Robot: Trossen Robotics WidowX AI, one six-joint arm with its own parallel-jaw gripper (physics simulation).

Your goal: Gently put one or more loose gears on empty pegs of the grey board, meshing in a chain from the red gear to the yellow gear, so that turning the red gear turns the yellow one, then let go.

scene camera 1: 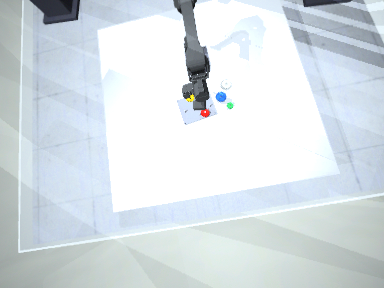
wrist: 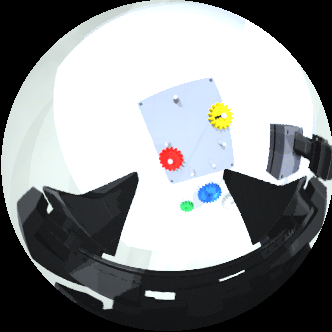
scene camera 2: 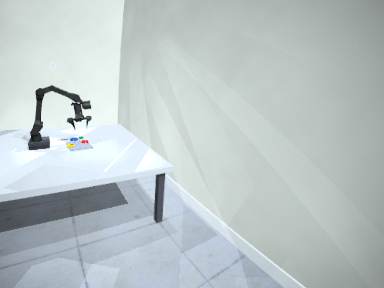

My gripper (wrist: 181,174) is open and holds nothing. Further things: a grey board (wrist: 184,123).
